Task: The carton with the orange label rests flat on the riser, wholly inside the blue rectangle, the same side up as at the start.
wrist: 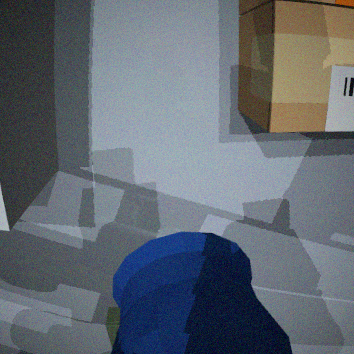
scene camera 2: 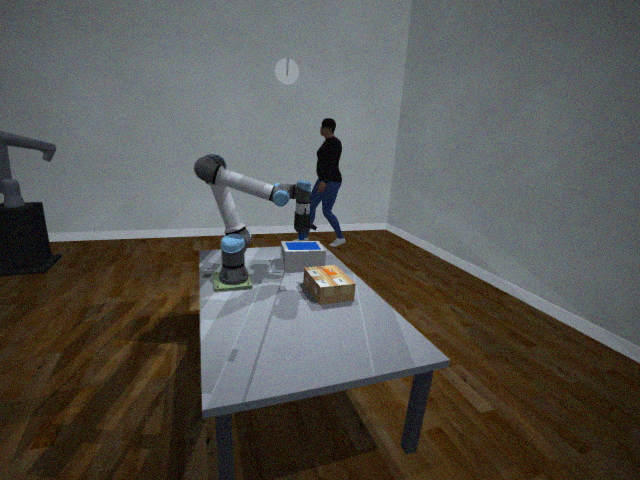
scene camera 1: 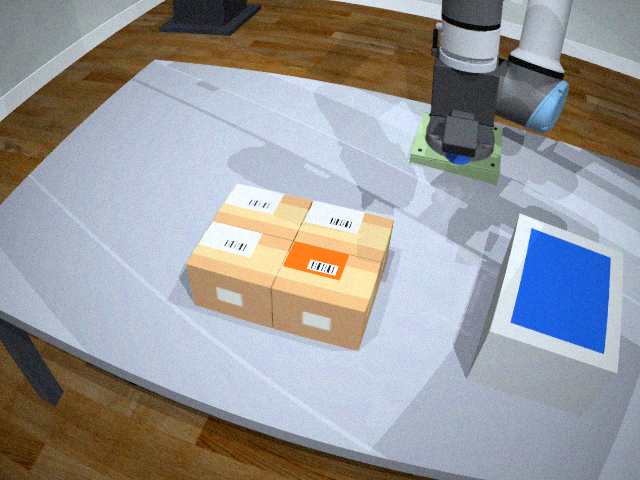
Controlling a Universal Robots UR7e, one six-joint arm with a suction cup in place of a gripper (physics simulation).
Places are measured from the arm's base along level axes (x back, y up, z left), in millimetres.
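Pixels of known places: hand at its tool point: [wrist: 183, 289] [scene camera 2: 301, 238] [scene camera 1: 458, 157]; arm's base at its link origin: [scene camera 2: 233, 278].
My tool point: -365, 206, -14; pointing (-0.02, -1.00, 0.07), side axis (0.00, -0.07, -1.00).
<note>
For each thing: its top centre in the pictures, then the offset to it from my tool point, as dx, dy, dz. Level surfaces: height alone.
- carton with the orange label, top centre: [scene camera 1: 327, 275] [scene camera 2: 332, 269] -137, -141, -140
- pale riser at its top centre: [scene camera 1: 566, 286] [scene camera 2: 302, 245] -84, -113, +205
- blue rectangle at its top centre: [scene camera 1: 566, 286] [scene camera 2: 302, 245] -84, -113, +205
- table at its surface level: dy -233
The carton with the orange label [scene camera 1: 330, 290] [scene camera 2: 330, 270] stands on the table, label up, in a two-by-two block with three white-labelled cartons; in scene camera 1 it is the near right one. A sliver of its orange label [wrist: 346, 2] shows at the wrist view's top right corner. The pale riser [scene camera 1: 542, 382] [scene camera 2: 305, 262] [wrist: 25, 100] stands apart from the block, with the blue rectangle [scene camera 1: 563, 289] [scene camera 2: 303, 246] bare on top. My suction cup [scene camera 1: 458, 158] [scene camera 2: 303, 236] [wrist: 182, 280] is off and holds nothing. It hangs in the air, away from the cartons.
White-labelled cartons [scene camera 1: 341, 214] [scene camera 1: 258, 198] [scene camera 1: 235, 250] touch the orange-labelled one on two sides. The arm's green base plate [scene camera 1: 454, 167] [scene camera 2: 232, 285] stands on the table [scene camera 1: 129, 155] [scene camera 2: 299, 351]. A person [scene camera 2: 329, 160] stands beyond the table.
</note>
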